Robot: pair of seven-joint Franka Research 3 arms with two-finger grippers.
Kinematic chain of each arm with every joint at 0, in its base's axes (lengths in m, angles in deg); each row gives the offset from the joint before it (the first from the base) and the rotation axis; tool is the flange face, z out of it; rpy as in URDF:
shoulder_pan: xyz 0 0 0.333 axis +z
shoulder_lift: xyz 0 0 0 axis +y
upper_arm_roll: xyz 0 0 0.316 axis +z
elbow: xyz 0.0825 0 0 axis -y
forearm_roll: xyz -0.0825 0 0.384 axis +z
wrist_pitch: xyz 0 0 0 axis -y
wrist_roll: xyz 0.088 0 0 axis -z
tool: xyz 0 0 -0.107 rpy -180 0 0
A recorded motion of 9 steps. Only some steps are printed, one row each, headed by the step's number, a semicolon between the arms.
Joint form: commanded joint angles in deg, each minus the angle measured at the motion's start. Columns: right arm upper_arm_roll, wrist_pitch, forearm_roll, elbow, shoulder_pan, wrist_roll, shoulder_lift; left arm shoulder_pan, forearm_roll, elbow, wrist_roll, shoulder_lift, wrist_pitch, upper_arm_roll.
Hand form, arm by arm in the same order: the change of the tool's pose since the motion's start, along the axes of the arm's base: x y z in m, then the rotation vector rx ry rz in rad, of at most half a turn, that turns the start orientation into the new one. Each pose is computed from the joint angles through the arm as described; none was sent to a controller.
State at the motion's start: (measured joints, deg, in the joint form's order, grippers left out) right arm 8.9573 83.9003 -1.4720 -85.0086 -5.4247 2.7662 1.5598; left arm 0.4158 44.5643 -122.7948 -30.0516 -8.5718 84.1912 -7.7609
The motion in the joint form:
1: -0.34 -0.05 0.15 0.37 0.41 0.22 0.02; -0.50 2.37 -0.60 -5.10 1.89 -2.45 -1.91
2: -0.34 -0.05 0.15 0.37 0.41 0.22 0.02; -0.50 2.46 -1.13 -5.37 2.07 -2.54 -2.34
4: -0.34 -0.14 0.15 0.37 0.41 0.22 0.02; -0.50 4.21 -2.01 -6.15 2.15 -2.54 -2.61
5: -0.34 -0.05 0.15 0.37 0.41 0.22 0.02; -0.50 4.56 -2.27 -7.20 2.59 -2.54 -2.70
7: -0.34 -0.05 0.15 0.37 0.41 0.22 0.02; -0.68 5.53 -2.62 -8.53 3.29 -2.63 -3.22
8: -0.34 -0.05 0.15 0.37 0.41 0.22 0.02; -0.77 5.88 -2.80 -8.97 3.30 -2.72 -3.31
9: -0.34 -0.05 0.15 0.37 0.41 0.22 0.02; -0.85 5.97 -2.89 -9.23 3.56 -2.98 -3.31
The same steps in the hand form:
1: 0.0000 0.0010 0.0027 0.0027 -0.0051 -0.0025; -0.0003 -0.0133 -0.0161 0.0867 -0.0038 0.0185
2: 0.0000 0.0010 0.0027 0.0027 -0.0051 -0.0025; -0.0019 -0.0162 -0.0211 0.0928 0.0052 0.0136
4: -0.0002 0.0010 0.0026 0.0026 -0.0036 -0.0025; -0.0032 -0.0156 -0.0256 0.1267 0.0053 0.0018
5: 0.0000 0.0010 0.0027 0.0027 -0.0051 -0.0025; -0.0030 -0.0157 -0.0304 0.1384 0.0018 0.0065
7: 0.0000 0.0010 0.0027 0.0027 -0.0051 -0.0025; -0.0022 -0.0199 -0.0371 0.1625 -0.0018 -0.0017
8: 0.0000 0.0010 0.0027 0.0027 -0.0051 -0.0025; -0.0027 -0.0207 -0.0379 0.1715 -0.0052 -0.0031
9: 0.0000 0.0010 0.0027 0.0027 -0.0051 -0.0025; -0.0030 -0.0208 -0.0403 0.1768 -0.0005 -0.0005

